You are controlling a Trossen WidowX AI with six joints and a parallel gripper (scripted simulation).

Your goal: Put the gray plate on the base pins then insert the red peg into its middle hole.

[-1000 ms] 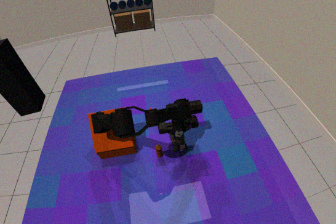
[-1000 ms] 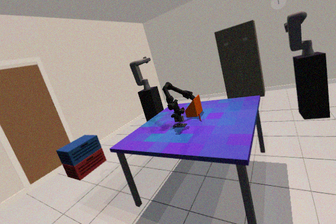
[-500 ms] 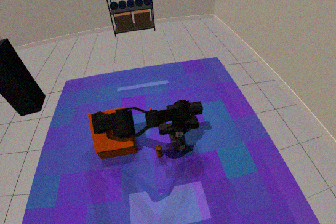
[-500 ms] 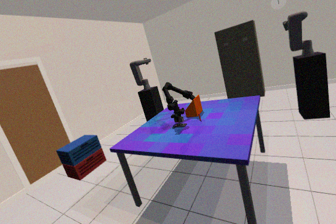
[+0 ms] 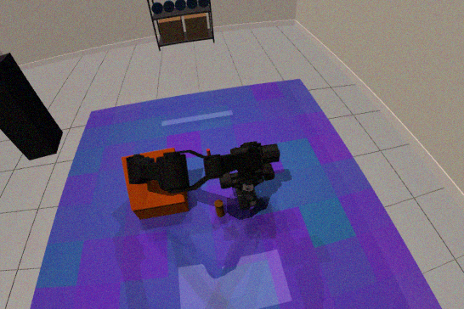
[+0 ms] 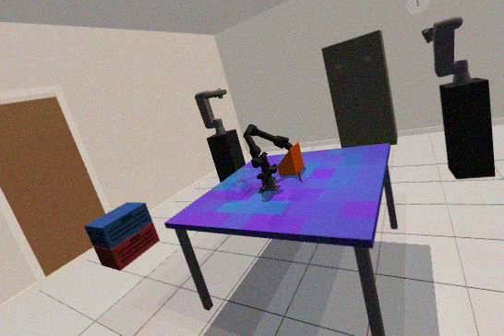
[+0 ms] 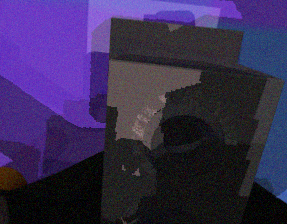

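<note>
Now: the dark gray base 30 mm below my gripper tip. From my gripper tip the other things lie so: orange cylinder: 120 mm behind, 50 mm to the right; then gray plate: 30 mm above; then red peg: 200 mm to the left, 100 mm behind.
</note>
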